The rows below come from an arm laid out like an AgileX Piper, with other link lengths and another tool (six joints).
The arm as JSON. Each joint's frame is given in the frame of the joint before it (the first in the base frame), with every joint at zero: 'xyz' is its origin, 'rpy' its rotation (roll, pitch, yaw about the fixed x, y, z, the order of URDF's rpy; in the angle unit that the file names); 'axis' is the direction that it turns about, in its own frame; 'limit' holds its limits. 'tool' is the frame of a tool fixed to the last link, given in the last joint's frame.
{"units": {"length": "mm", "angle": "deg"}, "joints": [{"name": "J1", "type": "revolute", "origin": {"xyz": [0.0, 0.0, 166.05], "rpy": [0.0, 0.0, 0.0]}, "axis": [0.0, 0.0, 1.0], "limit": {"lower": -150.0, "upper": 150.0}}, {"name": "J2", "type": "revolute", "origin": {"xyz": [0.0, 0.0, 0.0], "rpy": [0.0, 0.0, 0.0]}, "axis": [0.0, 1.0, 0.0], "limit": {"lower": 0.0, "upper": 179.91}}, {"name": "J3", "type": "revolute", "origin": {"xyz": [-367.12, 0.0, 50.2], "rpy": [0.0, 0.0, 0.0]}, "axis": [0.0, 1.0, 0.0], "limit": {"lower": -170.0, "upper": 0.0}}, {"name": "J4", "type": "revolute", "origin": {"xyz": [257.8, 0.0, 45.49], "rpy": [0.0, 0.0, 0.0]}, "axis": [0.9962, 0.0, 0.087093], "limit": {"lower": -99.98, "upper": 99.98}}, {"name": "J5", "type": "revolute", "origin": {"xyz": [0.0, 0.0, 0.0], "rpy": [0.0, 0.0, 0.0]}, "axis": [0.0, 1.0, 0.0], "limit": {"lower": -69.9, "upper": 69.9}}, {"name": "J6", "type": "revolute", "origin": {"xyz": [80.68, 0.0, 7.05], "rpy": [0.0, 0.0, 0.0]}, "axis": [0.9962, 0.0, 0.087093], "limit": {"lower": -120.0, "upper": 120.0}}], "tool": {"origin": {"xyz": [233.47, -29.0, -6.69], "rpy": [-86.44, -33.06, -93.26]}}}
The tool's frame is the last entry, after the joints.
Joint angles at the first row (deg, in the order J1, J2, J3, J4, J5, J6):
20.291 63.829 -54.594 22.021 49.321 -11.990
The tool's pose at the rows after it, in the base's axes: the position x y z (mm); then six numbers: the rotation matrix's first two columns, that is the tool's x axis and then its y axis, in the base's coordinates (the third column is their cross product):
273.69, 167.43, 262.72, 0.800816, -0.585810, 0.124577, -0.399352, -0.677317, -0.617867
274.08, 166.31, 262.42, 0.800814, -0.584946, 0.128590, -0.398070, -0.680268, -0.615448
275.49, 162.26, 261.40, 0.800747, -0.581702, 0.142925, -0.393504, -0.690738, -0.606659
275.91, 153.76, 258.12, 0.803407, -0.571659, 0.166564, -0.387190, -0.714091, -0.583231
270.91, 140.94, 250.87, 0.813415, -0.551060, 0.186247, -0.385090, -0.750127, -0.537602
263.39, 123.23, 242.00, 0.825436, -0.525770, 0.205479, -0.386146, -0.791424, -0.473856
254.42, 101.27, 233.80, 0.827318, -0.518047, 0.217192, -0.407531, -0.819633, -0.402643
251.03, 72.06, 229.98, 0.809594, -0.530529, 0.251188, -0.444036, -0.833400, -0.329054
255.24, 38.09, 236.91, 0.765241, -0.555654, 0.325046, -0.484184, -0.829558, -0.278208
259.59, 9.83, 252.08, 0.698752, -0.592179, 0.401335, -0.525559, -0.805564, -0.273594
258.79, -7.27, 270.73, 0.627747, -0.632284, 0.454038, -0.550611, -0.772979, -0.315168
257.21, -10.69, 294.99, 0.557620, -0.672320, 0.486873, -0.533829, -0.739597, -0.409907
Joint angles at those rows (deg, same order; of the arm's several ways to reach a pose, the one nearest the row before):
20.289 63.830 -54.595 21.931 49.322 -11.906
20.292 63.829 -54.595 21.650 49.321 -11.902
20.292 63.828 -54.594 20.651 49.321 -11.902
20.291 63.829 -54.595 18.646 49.847 -11.903
20.291 63.830 -54.595 15.916 51.771 -11.904
20.291 63.830 -54.594 12.417 54.482 -11.750
20.291 63.737 -54.594 8.284 57.535 -10.136
20.291 63.487 -54.593 2.547 59.808 -6.915
20.290 62.287 -54.594 -4.564 60.701 -2.521
20.293 60.061 -54.593 -10.737 60.829 2.435
20.293 56.751 -54.594 -14.418 60.711 6.528
20.290 52.144 -54.595 -15.433 59.085 9.088

